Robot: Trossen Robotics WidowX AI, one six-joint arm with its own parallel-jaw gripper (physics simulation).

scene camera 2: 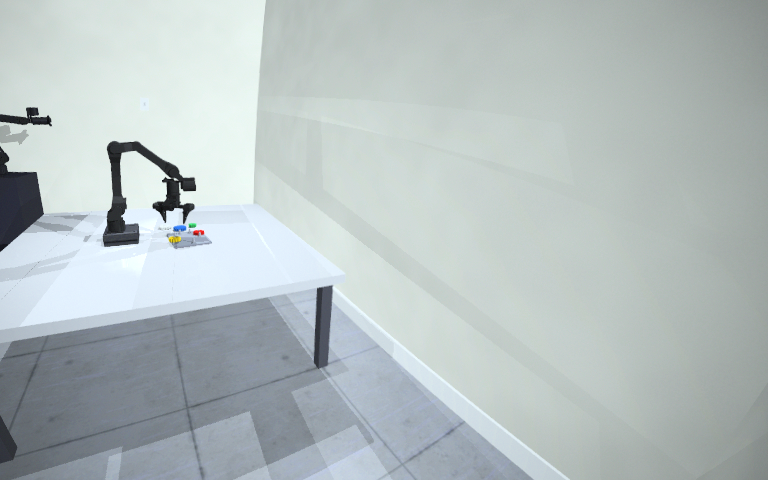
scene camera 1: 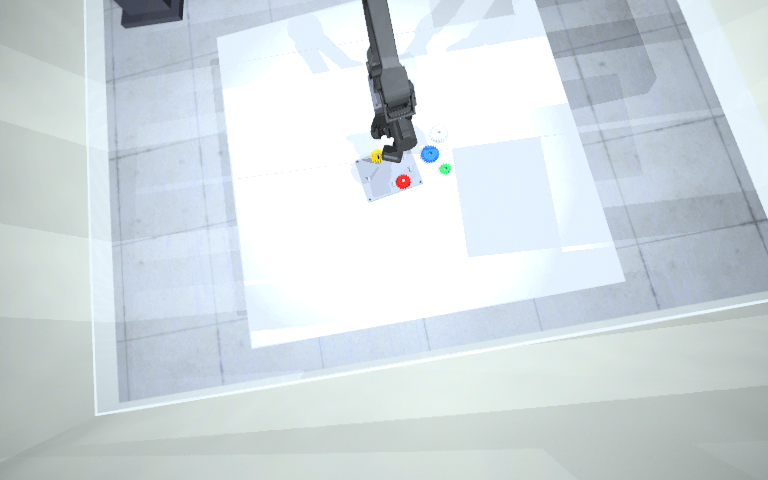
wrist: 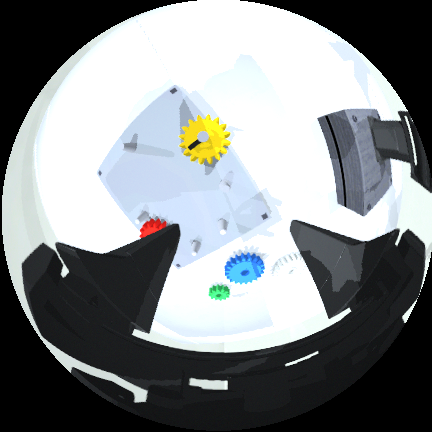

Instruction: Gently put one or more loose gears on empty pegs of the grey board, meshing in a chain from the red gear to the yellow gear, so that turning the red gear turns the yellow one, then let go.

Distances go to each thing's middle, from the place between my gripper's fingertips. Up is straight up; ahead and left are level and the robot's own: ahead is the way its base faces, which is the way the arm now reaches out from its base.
Labels:
My gripper is now 11 cm to the right of the blue gear (wrist: 243, 268), 6 cm above it and 1 cm short of it. Also, from my hand: yellow gear (wrist: 214, 144) 8 cm to the right, 5 cm below; then grey board (scene camera 1: 383, 174) 7 cm below, 6 cm ahead, 4 cm to the right.

